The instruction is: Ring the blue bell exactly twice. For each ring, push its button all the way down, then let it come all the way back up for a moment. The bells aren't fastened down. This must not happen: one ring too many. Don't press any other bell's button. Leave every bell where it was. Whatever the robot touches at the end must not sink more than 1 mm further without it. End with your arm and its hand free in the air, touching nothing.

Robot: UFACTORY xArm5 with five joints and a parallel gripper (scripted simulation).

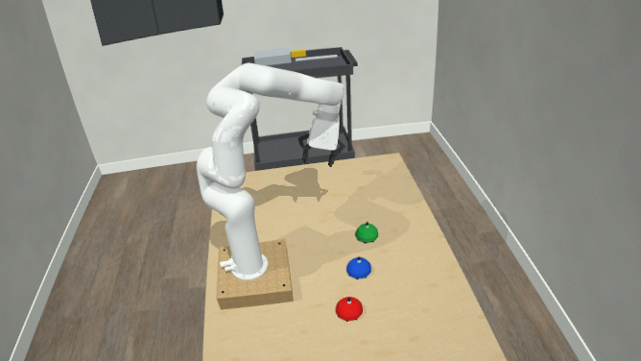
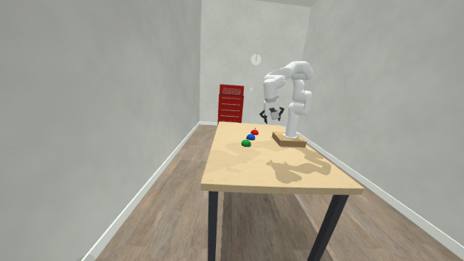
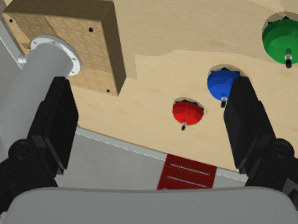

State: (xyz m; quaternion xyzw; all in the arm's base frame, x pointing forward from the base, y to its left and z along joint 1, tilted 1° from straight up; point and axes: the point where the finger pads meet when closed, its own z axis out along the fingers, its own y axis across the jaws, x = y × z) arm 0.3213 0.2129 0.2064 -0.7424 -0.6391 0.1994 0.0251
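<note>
The blue bell lies 310 mm to the right of my hand, 220 mm below it and 30 mm ahead of it. Also, from my hand: green bell 220 mm below, 160 mm to the right, 120 mm ahead; red bell 460 mm to the right, 220 mm below, 70 mm behind.
</note>
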